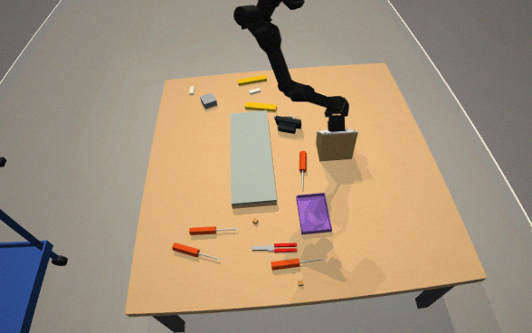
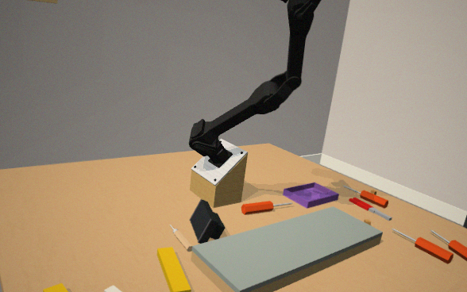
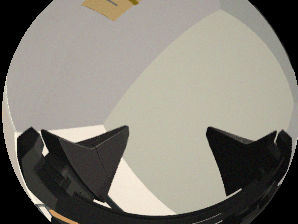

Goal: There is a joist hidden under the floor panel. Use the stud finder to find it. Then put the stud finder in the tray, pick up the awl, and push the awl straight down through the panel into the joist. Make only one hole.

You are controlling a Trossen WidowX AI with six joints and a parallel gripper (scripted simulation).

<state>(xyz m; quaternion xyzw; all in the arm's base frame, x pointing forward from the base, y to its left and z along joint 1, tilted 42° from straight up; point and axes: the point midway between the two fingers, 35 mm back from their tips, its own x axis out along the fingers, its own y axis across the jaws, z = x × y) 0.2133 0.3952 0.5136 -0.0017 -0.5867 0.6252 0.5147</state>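
Right now my gripper tip is 1 cm past the stud finder, 10 cm to the left of it and 79 cm above it. From my gripper tip the other things lie so: purple tray 6 cm behind, 36 cm to the left, 80 cm below; awl 2 cm behind, 20 cm to the right, 80 cm below; grey cube 39 cm ahead, 35 cm to the right, 79 cm below.
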